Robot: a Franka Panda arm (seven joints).
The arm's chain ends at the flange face. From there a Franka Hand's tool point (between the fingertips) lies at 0.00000 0.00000 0.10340 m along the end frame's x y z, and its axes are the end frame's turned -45 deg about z.
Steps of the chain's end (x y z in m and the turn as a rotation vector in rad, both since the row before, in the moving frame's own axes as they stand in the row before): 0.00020, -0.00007, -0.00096, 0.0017, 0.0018, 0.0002; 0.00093, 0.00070, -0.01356, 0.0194, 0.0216, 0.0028; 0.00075, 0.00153, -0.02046, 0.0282, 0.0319, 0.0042; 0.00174, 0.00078, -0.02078, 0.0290, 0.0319, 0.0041; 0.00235, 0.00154, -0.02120, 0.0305, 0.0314, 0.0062
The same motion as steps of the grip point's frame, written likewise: 0.00045, 0.00010, -0.00096, -0.0001, 0.0025, 0.0002; 0.00316, 0.00132, -0.01360, -0.0016, 0.0290, 0.0028; 0.00384, 0.00189, -0.02055, -0.0026, 0.0425, 0.0042; 0.00513, 0.00200, -0.02088, -0.0021, 0.0431, 0.0041; 0.00510, 0.00283, -0.02130, -0.0006, 0.0438, 0.0062
